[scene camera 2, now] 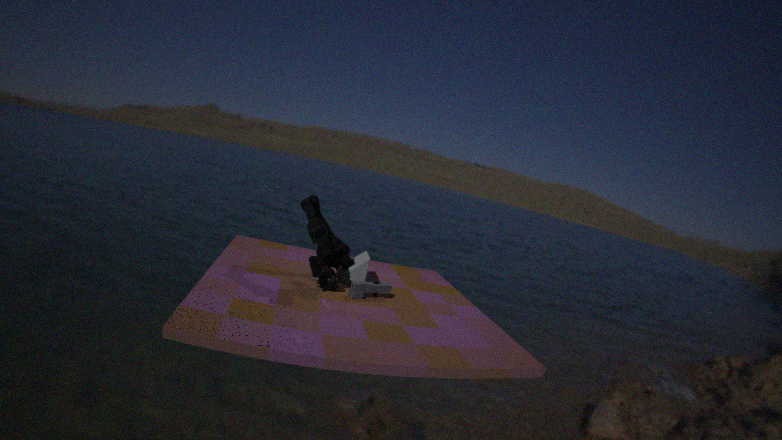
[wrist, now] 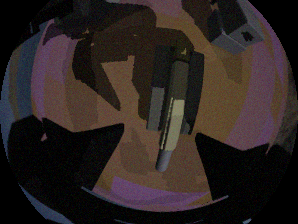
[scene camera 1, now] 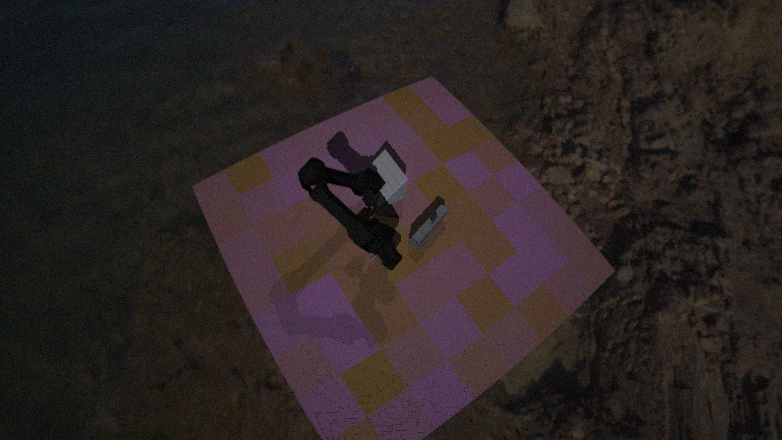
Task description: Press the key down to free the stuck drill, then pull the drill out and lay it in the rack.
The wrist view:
gripper: 161,132
drill: 178,86
grey-green block: 163,60
